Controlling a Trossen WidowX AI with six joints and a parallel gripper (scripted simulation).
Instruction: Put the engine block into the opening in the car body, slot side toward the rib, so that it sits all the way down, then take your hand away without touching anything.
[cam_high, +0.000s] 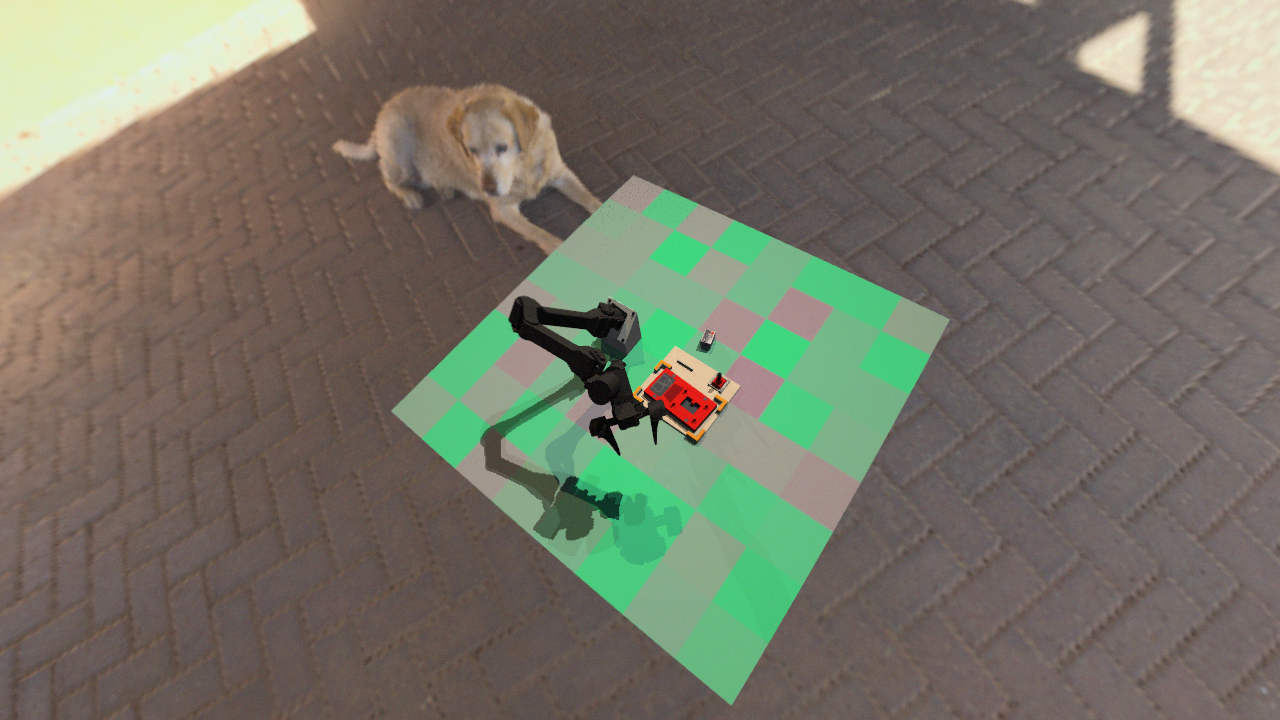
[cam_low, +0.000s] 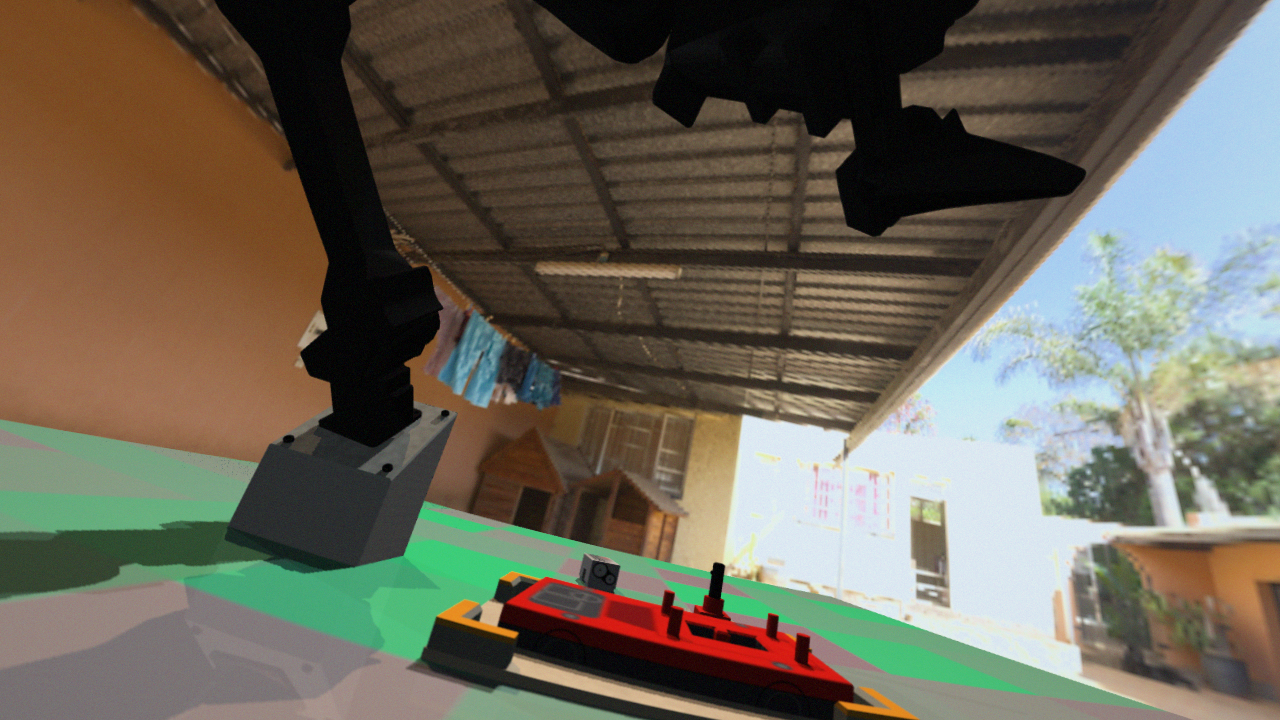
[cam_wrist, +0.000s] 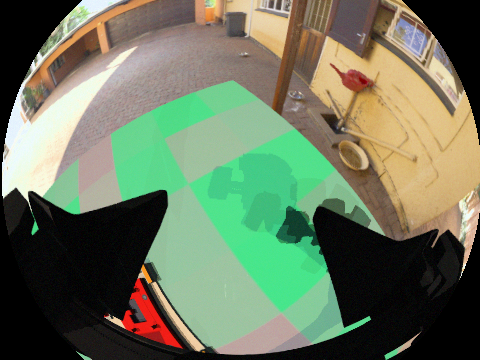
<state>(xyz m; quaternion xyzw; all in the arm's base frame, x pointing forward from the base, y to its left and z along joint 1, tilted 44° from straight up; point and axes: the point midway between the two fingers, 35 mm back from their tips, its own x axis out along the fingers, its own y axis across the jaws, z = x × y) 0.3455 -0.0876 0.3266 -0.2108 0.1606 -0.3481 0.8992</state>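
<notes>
Now: the engine block 460 mm to the left of my gripper tip, 220 mm below it and 150 mm behind it. The rest, counted from my gripper tip: black post 370 mm to the left, 200 mm below, 20 mm behind.
</notes>
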